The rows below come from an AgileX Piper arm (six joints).
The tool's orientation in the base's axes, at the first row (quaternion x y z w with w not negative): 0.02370, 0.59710, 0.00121, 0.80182
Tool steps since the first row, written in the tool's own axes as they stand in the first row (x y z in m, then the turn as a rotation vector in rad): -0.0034, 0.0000, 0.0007, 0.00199, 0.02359, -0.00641; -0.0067, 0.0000, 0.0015, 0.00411, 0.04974, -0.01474; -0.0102, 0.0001, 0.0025, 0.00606, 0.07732, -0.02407; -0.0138, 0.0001, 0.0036, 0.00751, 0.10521, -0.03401; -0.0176, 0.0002, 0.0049, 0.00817, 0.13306, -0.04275; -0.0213, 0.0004, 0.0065, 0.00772, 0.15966, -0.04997; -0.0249, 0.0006, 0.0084, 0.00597, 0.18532, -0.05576; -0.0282, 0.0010, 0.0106, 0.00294, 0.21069, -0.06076; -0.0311, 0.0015, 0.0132, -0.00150, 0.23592, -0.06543; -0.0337, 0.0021, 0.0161, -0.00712, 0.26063, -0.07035
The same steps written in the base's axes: -0.0003, -0.0001, 0.0035, -0.00495, 0.02386, -0.00281; -0.0005, -0.0003, 0.0068, -0.01162, 0.05035, -0.00619; -0.0005, -0.0003, 0.0105, -0.01927, 0.07830, -0.00963; -0.0005, -0.0004, 0.0142, -0.02764, 0.10656, -0.01276; -0.0004, -0.0005, 0.0183, -0.03508, 0.13472, -0.01479; 0.0001, -0.0005, 0.0223, -0.04143, 0.16154, -0.01538; 0.0009, -0.0005, 0.0263, -0.04680, 0.18733, -0.01434; 0.0021, -0.0002, 0.0301, -0.05178, 0.21276, -0.01187; 0.0038, 0.0001, 0.0336, -0.05687, 0.23800, -0.00796; 0.0058, 0.0005, 0.0370, -0.06254, 0.26269, -0.00301
